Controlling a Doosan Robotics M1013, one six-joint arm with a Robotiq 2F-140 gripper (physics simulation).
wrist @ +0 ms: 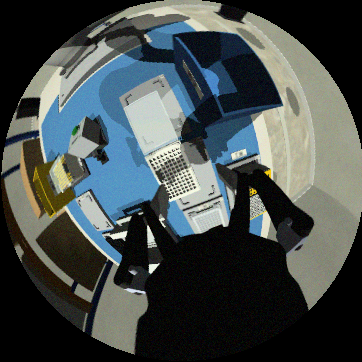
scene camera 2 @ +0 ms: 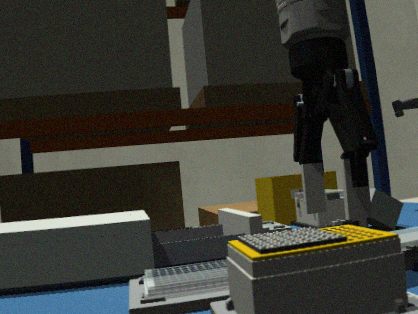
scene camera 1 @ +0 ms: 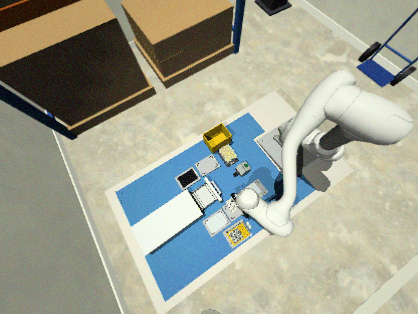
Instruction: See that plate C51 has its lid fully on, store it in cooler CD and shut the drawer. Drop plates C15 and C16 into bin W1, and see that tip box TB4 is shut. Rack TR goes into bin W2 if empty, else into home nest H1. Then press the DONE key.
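Frame: origin at the arm's base, x ahead, y left, z up, level; millimetres.
Where they show: gripper, fingertip midpoint: (wrist: 190,180) (scene camera 2: 335,215).
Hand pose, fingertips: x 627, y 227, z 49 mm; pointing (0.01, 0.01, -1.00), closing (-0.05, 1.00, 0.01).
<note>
Things, the pixels of their centre, and the offset from my fingertips.
- white perforated rack, body centre: (wrist: 173,173) (scene camera 1: 236,201) 12 mm back, 34 mm right, 47 mm down
- clear plate, body centre: (scene camera 2: 199,277) (wrist: 210,224) (scene camera 1: 216,222) 180 mm ahead, 14 mm left, 50 mm down
- smooth pale plate, body centre: (scene camera 2: 410,236) (wrist: 149,121) (scene camera 1: 250,191) 141 mm back, 45 mm right, 53 mm down
- tip box, body centre: (scene camera 2: 322,208) (wrist: 65,172) (scene camera 1: 227,154) 146 mm back, 367 mm right, 31 mm down
- yellow bin, body centre: (scene camera 2: 296,197) (wrist: 51,188) (scene camera 1: 217,138) 139 mm back, 518 mm right, 9 mm down
- blue bin, body centre: (wrist: 222,76) 182 mm back, 127 mm left, 9 mm down
- grey box with a green button, body centre: (scene camera 2: 374,208) (wrist: 83,137) (scene camera 1: 243,168) 186 mm back, 214 mm right, 27 mm down
- yellow-topped box, body centre: (scene camera 2: 310,271) (wrist: 252,192) (scene camera 1: 237,233) 96 mm ahead, 144 mm left, 25 mm down
- black plate, body centre: (wrist: 120,246) (scene camera 1: 187,178) 210 mm ahead, 364 mm right, 50 mm down
- flat grey nest, body centre: (wrist: 92,213) (scene camera 1: 207,165) 30 mm ahead, 381 mm right, 60 mm down
My gripper (scene camera 1: 233,201) (scene camera 2: 334,212) (wrist: 190,180) is open and empty, above a white perforated rack (wrist: 176,170) with empty-looking holes. The rack lies over part of a grey nest (wrist: 209,176). The white cooler (scene camera 1: 165,222) (scene camera 2: 75,250) has its drawer (scene camera 1: 205,195) pulled out, with a pale plate in it. A clear plate (scene camera 1: 216,222) (scene camera 2: 185,274) (wrist: 208,217) sits beside the nest. A smooth pale plate (scene camera 1: 257,188) (wrist: 150,120) sits on another nest. A tip box (scene camera 1: 228,155) (wrist: 65,174) stands by the yellow bin (scene camera 1: 217,141) (scene camera 2: 267,200) (wrist: 44,186). Small labels are unreadable.
A blue bin (wrist: 250,82) stands near the pale plate. A grey box with a green button (scene camera 1: 243,168) (wrist: 86,139) stands nearby. A yellow-topped box (scene camera 1: 237,234) (scene camera 2: 370,233) (wrist: 257,202) holds a grey tip array. A black plate (scene camera 1: 188,178) and a flat grey nest (scene camera 1: 207,165) (wrist: 93,210) lie beyond the drawer.
</note>
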